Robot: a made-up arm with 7 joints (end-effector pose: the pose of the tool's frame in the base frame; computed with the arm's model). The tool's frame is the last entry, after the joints. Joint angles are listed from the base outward.
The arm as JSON. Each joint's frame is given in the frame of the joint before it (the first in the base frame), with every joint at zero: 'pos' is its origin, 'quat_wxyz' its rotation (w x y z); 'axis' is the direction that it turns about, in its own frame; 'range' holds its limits. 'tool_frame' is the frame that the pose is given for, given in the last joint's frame.
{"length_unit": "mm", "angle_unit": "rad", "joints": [
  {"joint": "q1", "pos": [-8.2, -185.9, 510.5], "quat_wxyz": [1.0, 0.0, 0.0, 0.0], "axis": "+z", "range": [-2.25, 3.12]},
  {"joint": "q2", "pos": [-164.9, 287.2, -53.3], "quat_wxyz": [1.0, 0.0, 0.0, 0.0], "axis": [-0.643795, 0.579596, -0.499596], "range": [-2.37, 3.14]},
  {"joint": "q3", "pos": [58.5, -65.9, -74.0], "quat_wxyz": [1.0, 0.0, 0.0, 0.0], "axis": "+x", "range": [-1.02, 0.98]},
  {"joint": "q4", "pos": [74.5, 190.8, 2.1], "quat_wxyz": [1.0, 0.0, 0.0, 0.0], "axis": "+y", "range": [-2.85, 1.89]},
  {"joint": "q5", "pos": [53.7, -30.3, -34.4], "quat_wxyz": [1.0, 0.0, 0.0, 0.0], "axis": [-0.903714, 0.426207, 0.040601], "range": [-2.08, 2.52]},
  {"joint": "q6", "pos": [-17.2, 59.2, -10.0], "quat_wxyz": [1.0, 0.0, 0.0, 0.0], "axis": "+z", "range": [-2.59, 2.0]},
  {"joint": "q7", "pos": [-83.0, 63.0, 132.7], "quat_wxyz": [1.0, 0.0, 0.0, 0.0], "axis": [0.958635, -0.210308, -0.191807], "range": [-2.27, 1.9]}
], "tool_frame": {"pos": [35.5, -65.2, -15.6], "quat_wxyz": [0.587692, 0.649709, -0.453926, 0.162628]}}
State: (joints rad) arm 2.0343 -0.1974 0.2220 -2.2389 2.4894 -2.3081 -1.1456
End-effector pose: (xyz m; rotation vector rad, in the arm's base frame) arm -0.3897 -0.3001 0.6338 0.2142 -1.3125 -1.1537
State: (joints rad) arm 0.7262 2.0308 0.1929 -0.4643 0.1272 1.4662 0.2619
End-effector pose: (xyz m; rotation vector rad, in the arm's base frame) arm -0.2071 -0.1488 0.3490 0.9510 0.6365 0.2226
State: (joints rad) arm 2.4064 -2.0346 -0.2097 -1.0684 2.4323 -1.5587 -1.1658
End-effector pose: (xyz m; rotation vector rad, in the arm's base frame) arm -0.1380 -0.6777 0.8184 1.1628 -0.3721 0.7021
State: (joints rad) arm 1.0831 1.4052 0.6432 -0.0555 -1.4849 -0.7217 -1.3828
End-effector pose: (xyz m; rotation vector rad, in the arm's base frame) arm -0.2586 -0.2115 0.5018 1.2035 -0.6573 0.0922
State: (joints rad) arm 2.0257 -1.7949 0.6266 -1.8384 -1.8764 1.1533 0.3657
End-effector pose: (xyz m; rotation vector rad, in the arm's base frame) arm -0.2324 -0.4393 0.6537 0.3181 1.7952 1.1939
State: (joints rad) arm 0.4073 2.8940 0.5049 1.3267 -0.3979 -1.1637 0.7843
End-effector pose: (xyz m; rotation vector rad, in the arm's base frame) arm -0.2621 -0.2401 0.4296 -2.3148 -1.1702 -0.3617
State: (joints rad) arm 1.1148 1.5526 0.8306 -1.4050 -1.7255 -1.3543 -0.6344
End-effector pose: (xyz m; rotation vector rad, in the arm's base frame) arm -0.2553 -0.2761 0.3971 2.6041 -1.1841 0.1846
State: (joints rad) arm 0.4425 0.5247 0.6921 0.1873 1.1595 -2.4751 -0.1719
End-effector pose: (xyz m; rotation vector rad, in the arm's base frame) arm -0.1171 0.2480 0.3774 -0.8267 -1.5401 -0.0613
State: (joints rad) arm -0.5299 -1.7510 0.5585 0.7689 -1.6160 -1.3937 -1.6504
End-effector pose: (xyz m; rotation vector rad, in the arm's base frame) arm 0.1065 0.0791 0.5662 2.5443 0.6329 0.6404
